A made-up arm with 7 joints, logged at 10 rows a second.
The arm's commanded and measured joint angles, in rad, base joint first. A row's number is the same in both.
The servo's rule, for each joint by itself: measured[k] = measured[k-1] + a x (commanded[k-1-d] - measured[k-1]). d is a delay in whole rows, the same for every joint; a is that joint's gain. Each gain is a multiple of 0.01, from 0.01 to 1. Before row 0 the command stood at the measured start. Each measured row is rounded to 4 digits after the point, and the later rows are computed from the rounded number. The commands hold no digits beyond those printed.
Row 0, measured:
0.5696 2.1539 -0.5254 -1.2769 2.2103 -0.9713 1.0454
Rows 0 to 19, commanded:
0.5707 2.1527 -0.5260 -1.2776 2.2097 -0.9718 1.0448
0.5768 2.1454 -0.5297 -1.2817 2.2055 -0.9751 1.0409
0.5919 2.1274 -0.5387 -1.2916 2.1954 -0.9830 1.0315
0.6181 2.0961 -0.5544 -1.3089 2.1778 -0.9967 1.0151
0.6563 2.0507 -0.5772 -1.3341 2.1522 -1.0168 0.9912
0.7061 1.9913 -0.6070 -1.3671 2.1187 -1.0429 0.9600
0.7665 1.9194 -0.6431 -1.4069 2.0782 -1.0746 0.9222
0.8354 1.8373 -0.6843 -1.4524 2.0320 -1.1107 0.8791
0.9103 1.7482 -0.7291 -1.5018 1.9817 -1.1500 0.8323
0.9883 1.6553 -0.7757 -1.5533 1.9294 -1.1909 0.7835
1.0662 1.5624 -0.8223 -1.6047 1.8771 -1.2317 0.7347
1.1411 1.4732 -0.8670 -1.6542 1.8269 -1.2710 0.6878
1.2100 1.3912 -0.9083 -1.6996 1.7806 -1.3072 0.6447
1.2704 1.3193 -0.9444 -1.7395 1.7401 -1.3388 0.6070
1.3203 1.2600 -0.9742 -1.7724 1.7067 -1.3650 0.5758
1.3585 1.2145 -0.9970 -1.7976 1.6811 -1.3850 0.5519
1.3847 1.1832 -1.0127 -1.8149 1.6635 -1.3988 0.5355
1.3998 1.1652 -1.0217 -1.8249 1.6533 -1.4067 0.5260
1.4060 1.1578 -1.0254 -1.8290 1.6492 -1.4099 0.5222
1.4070 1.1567 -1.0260 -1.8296 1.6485 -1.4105 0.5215
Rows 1 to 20, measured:
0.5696 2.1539 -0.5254 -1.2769 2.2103 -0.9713 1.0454
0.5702 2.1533 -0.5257 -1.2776 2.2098 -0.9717 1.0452
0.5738 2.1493 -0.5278 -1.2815 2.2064 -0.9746 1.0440
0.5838 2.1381 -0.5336 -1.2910 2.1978 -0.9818 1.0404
0.6027 2.1167 -0.5446 -1.3078 2.1822 -0.9946 1.0331
0.6322 2.0830 -0.5619 -1.3325 2.1588 -1.0137 1.0209
0.6728 2.0362 -0.5858 -1.3650 2.1275 -1.0388 1.0032
0.7243 1.9766 -0.6162 -1.4044 2.0890 -1.0696 0.9797
0.7854 1.9056 -0.6523 -1.4495 2.0445 -1.1049 0.9505
0.8541 1.8253 -0.6930 -1.4987 1.9955 -1.1437 0.9162
0.9279 1.7386 -0.7368 -1.5500 1.9439 -1.1843 0.8777
1.0040 1.6487 -0.7821 -1.6014 1.8918 -1.2251 0.8362
1.0794 1.5592 -0.8271 -1.6510 1.8412 -1.2646 0.7932
1.1512 1.4735 -0.8701 -1.6967 1.7939 -1.3012 0.7501
1.2168 1.3949 -0.9095 -1.7369 1.7519 -1.3335 0.7086
1.2737 1.3261 -0.9438 -1.7703 1.7166 -1.3606 0.6701
1.3203 1.2692 -0.9720 -1.7960 1.6889 -1.3816 0.6358
1.3557 1.2253 -0.9936 -1.8138 1.6691 -1.3964 0.6067
1.3800 1.1946 -1.0085 -1.8242 1.6568 -1.4053 0.5833
1.3943 1.1758 -1.0175 -1.8287 1.6509 -1.4093 0.5656
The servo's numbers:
d 1
a 0.55 0.51 0.53 0.94 0.78 0.86 0.29

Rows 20 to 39, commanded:
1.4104 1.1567 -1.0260 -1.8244 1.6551 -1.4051 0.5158
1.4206 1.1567 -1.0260 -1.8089 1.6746 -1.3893 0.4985
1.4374 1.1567 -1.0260 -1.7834 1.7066 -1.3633 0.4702
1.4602 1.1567 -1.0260 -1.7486 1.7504 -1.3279 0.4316
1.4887 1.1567 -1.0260 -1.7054 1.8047 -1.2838 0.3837
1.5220 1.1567 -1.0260 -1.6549 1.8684 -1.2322 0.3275
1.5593 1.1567 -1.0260 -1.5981 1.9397 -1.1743 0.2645
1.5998 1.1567 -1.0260 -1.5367 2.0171 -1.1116 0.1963
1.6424 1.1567 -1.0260 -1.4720 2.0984 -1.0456 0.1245
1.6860 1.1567 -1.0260 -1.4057 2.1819 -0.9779 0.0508
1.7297 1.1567 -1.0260 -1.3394 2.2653 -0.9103 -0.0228
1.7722 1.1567 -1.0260 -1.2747 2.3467 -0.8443 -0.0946
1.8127 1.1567 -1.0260 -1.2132 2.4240 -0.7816 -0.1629
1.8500 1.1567 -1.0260 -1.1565 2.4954 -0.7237 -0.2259
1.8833 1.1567 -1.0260 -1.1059 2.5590 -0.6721 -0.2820
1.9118 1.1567 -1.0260 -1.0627 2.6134 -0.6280 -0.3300
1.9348 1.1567 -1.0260 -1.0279 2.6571 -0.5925 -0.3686
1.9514 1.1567 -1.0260 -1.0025 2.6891 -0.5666 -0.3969
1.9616 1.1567 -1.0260 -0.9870 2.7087 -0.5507 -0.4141
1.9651 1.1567 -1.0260 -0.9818 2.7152 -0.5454 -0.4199
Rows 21 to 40, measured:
1.4013 1.1661 -1.0220 -1.8295 1.6490 -1.4103 0.5528
1.4063 1.1613 -1.0241 -1.8247 1.6538 -1.4058 0.5421
1.4142 1.1590 -1.0251 -1.8098 1.6700 -1.3916 0.5295
1.4270 1.1578 -1.0256 -1.7850 1.6985 -1.3673 0.5123
1.4453 1.1572 -1.0258 -1.7508 1.7390 -1.3334 0.4889
1.4692 1.1569 -1.0259 -1.7081 1.7902 -1.2907 0.4584
1.4982 1.1568 -1.0260 -1.6581 1.8512 -1.2404 0.4204
1.5318 1.1567 -1.0260 -1.6017 1.9202 -1.1836 0.3752
1.5692 1.1567 -1.0260 -1.5406 1.9958 -1.1217 0.3233
1.6095 1.1567 -1.0260 -1.4761 2.0758 -1.0563 0.2656
1.6516 1.1567 -1.0260 -1.4099 2.1586 -0.9889 0.2033
1.6946 1.1567 -1.0260 -1.3436 2.2418 -0.9213 0.1377
1.7373 1.1567 -1.0260 -1.2788 2.3236 -0.8551 0.0703
1.7788 1.1567 -1.0260 -1.2171 2.4019 -0.7919 0.0027
1.8180 1.1567 -1.0260 -1.1601 2.4748 -0.7332 -0.0636
1.8539 1.1567 -1.0260 -1.1092 2.5405 -0.6807 -0.1269
1.8857 1.1567 -1.0260 -1.0655 2.5974 -0.6354 -0.1858
1.9127 1.1567 -1.0260 -1.0302 2.6440 -0.5985 -0.2388
1.9340 1.1567 -1.0260 -1.0042 2.6792 -0.5711 -0.2846
1.9492 1.1567 -1.0260 -0.9880 2.7022 -0.5536 -0.3222

